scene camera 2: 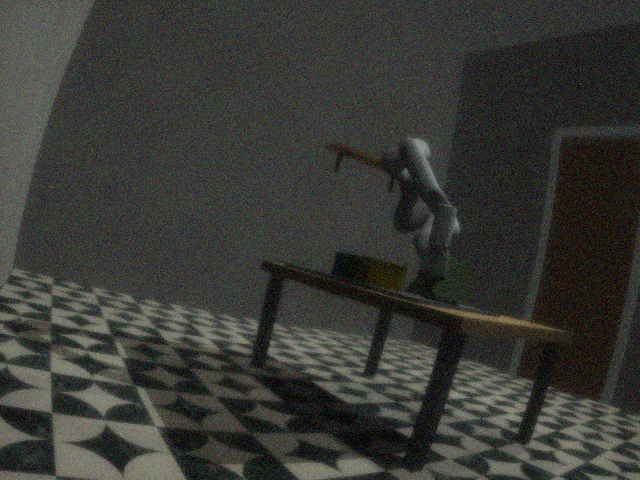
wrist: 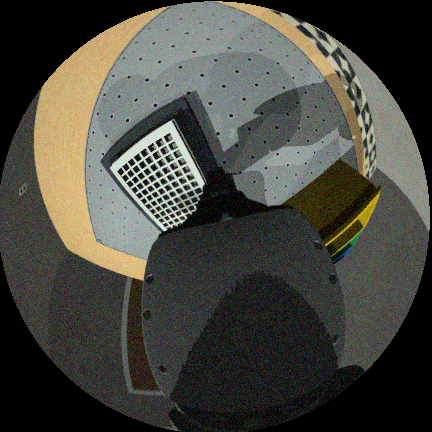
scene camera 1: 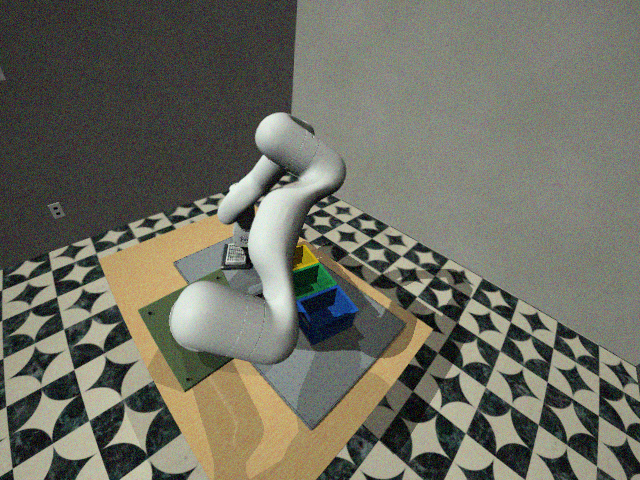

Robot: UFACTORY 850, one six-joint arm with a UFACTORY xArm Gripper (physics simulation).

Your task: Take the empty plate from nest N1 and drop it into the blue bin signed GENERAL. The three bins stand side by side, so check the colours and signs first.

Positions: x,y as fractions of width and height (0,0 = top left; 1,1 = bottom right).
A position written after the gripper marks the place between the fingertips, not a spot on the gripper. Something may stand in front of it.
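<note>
Gripper (wrist: 0.50,0.42). White gridded plate (wrist: 0.37,0.40). Dark nest (wrist: 0.45,0.32).
</note>
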